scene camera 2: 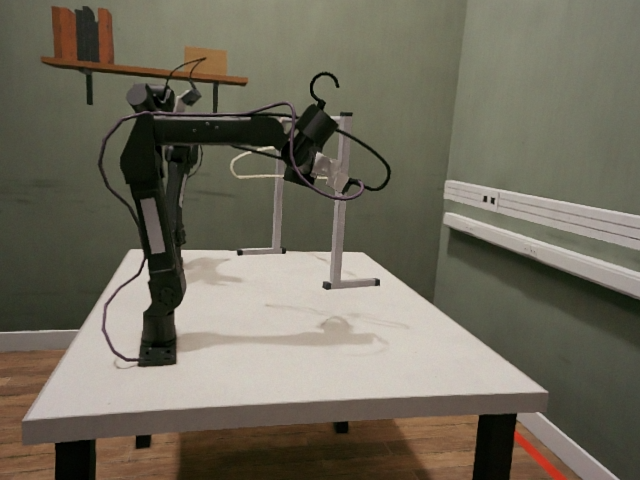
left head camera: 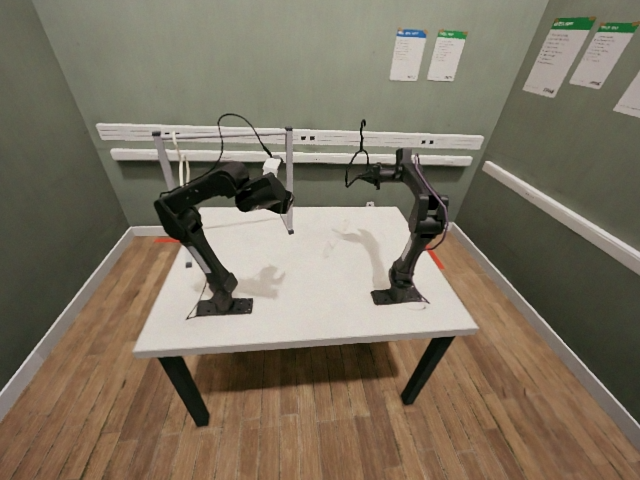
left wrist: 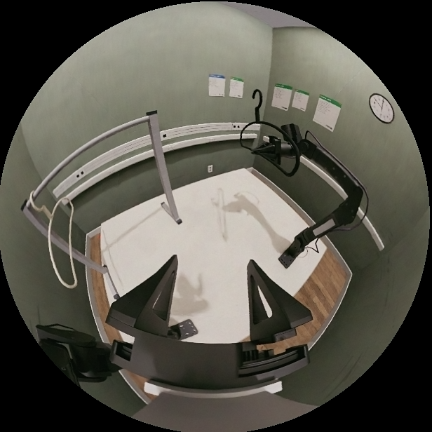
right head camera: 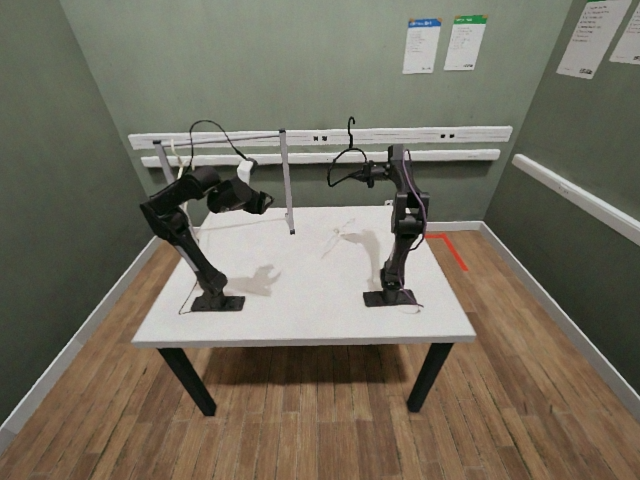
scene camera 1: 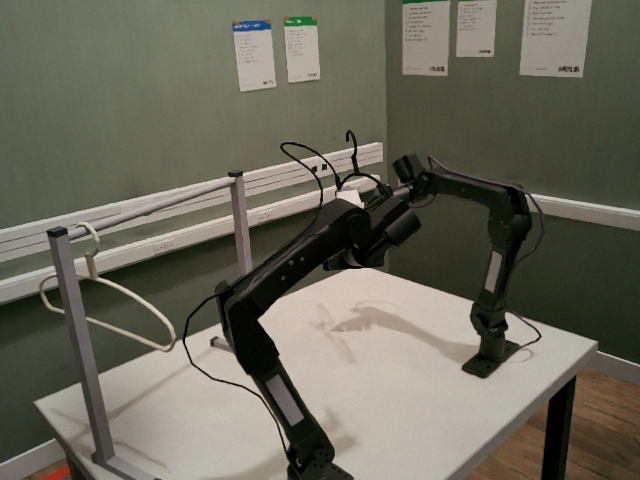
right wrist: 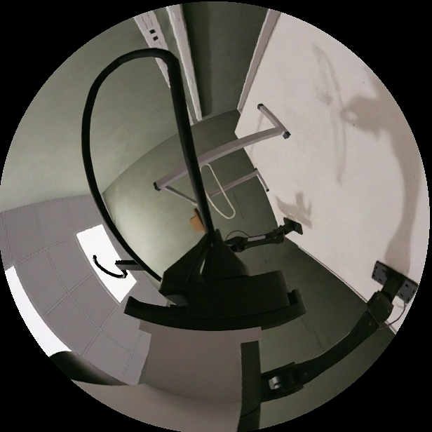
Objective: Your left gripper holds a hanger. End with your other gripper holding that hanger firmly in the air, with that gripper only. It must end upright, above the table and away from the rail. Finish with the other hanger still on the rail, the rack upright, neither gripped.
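Places are measured from the left arm's base along level axes (x ahead, y left, z up), in millimetres.
Where they show: left gripper, fingertip midpoint: [right head camera: 265,196]; right gripper, fingertip midpoint: [left head camera: 355,176] [right head camera: 347,175]; left arm's base at its link origin: [left head camera: 225,307] [right head camera: 218,304]; right arm's base at its link origin: [scene camera 2: 158,346] [left head camera: 395,296] [right head camera: 389,298] [scene camera 1: 491,358].
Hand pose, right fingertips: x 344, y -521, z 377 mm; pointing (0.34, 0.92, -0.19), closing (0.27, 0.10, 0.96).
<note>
Things, the pixels of their centre, and the offset from my right fingertips. "spot": a spot on its surface instead. Level surfaces: height alone.
- black hanger at the middle of its body: [scene camera 2: 314,121] [scene camera 1: 357,173] [right head camera: 350,148] [left head camera: 360,150] dx +3, dy -6, dz +107 mm
- white hanger at a spot on its surface: [scene camera 1: 92,266] spot: dx +41, dy +694, dz +55 mm
- rail at the middle of its body: [scene camera 1: 161,205] [scene camera 2: 310,120] [left head camera: 228,134] [right head camera: 222,139] dx +91, dy +509, dz +126 mm
- table at its surface level: dz -377 mm
The black hanger [left head camera: 361,140] [scene camera 1: 354,161] [left wrist: 258,114] is held in the air above the table, upright with its hook on top, right of the rail in the left head camera. My right gripper [left head camera: 361,176] [left wrist: 251,151] [right wrist: 214,233] is shut on its lower part. My left gripper [left wrist: 213,261] [left head camera: 290,201] is open and empty, and apart from the black hanger. The white hanger [scene camera 1: 92,266] [left wrist: 72,215] hangs by its hook on the rail [scene camera 1: 155,205], near one end. The rack [scene camera 1: 77,320] [scene camera 2: 337,242] stands upright; neither gripper touches the white hanger.
The table [scene camera 2: 258,387] lies beneath both arms. In the left head camera, the left arm stands in front of the rack. In scene camera 2, the right arm hides part of the black hanger. A shelf [scene camera 2: 149,70] hangs on a wall there.
</note>
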